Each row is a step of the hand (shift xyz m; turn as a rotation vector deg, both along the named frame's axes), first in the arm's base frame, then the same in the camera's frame.
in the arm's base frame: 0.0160 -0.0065 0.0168 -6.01 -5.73 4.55
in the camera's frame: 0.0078 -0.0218 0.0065 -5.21 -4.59 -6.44
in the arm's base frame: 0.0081 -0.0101 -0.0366 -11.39 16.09 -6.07
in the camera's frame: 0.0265 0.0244 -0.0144 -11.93 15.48 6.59
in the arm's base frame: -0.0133 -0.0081 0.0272 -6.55 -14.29 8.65
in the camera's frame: -0.0207 -0.0228 -0.0059 -4.75 -11.63 -12.82
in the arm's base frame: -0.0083 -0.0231 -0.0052 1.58 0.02 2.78
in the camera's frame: 0.0029 -0.0031 -0.0247 0.06 -2.83 1.50
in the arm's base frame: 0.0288 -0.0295 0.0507 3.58 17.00 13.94
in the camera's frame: 0.0106 -0.0644 0.0021 -8.78 -5.59 19.69
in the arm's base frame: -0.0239 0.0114 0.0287 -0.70 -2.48 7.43
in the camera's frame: -0.0365 -0.0125 0.0060 -3.13 -7.20 -0.45
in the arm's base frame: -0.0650 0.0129 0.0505 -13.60 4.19 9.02
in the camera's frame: -0.0810 -0.0184 -0.0063 -16.74 -1.88 -0.46
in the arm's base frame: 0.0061 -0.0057 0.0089 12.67 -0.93 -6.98
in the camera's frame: 0.0029 -0.0118 0.0004 13.99 1.82 3.31
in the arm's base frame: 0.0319 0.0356 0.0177 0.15 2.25 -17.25
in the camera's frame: 0.0071 -0.0091 0.0497 7.17 15.63 -2.61
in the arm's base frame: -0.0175 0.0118 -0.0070 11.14 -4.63 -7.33
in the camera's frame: -0.0152 0.0162 -0.0001 14.07 0.97 -0.61
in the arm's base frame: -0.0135 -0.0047 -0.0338 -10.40 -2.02 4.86
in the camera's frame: 0.0055 0.0307 -0.0193 -10.20 -1.96 -5.30
